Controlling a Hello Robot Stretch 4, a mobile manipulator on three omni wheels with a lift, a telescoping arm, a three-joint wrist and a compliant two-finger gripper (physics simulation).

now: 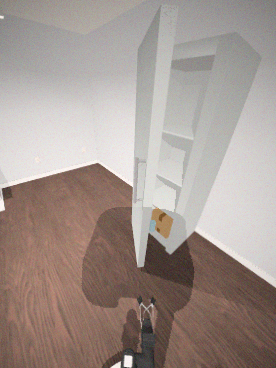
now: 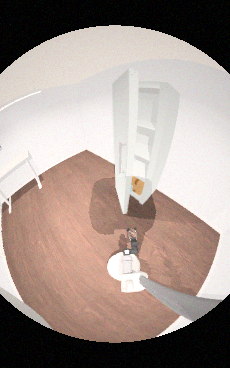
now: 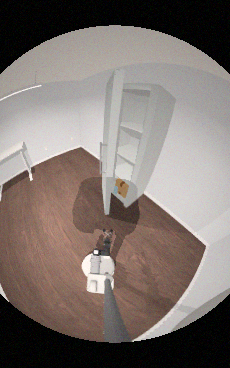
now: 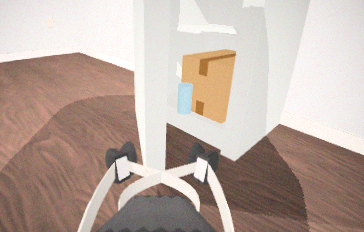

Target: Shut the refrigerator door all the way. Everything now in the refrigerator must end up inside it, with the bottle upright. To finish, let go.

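Places are measured from the robot's base along level axes (x down, y back, z left), in metres.
Where they show: gripper, fingertip midpoint: [image 1: 146,297] [image 2: 130,227] [image 3: 107,228] [image 4: 162,155].
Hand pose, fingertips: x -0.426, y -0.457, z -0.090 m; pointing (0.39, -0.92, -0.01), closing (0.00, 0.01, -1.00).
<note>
Things, the pixels of their top centre, and the offset from my fingertips. "pt": a spot on its surface instead. Level surfaces: height alone.
- handle, surface spot: [image 1: 136,181] pt dx -0.623, dy -0.410, dz +0.112 m
- light blue bottle, middle of its top: [image 4: 185,84] [image 1: 153,221] [image 3: 115,186] dx +0.184, dy -0.819, dz -0.100 m
- brown box, middle of its top: [image 4: 227,56] [image 1: 171,209] [image 3: 128,178] [image 2: 141,175] dx +0.057, dy -0.927, dz -0.315 m
- Wood floor, its level: dx +0.454 m
The tall white refrigerator [image 1: 225,110] [image 2: 167,125] [image 3: 156,125] [image 4: 282,65] stands with its door [image 1: 146,100] [image 2: 123,125] [image 3: 110,125] [image 4: 151,75] wide open on the left. The handle [image 1: 136,181] is on the door's left face. A light blue bottle [image 1: 152,226] [image 3: 116,190] [image 4: 185,98] stands upright in the bottom compartment, in front of a brown box [image 1: 164,225] [image 2: 138,185] [image 3: 122,188] [image 4: 216,87]. My gripper [image 1: 146,301] [image 2: 132,230] [image 3: 108,232] [image 4: 162,155] is open and empty, in front of the door's free edge and apart from it.
A white table [image 2: 15,167] [image 3: 11,154] stands at the far left. The wall is behind and to the right of the refrigerator. Wood floor [image 1: 55,250] extends left of the door, and shadows lie around the refrigerator's foot.
</note>
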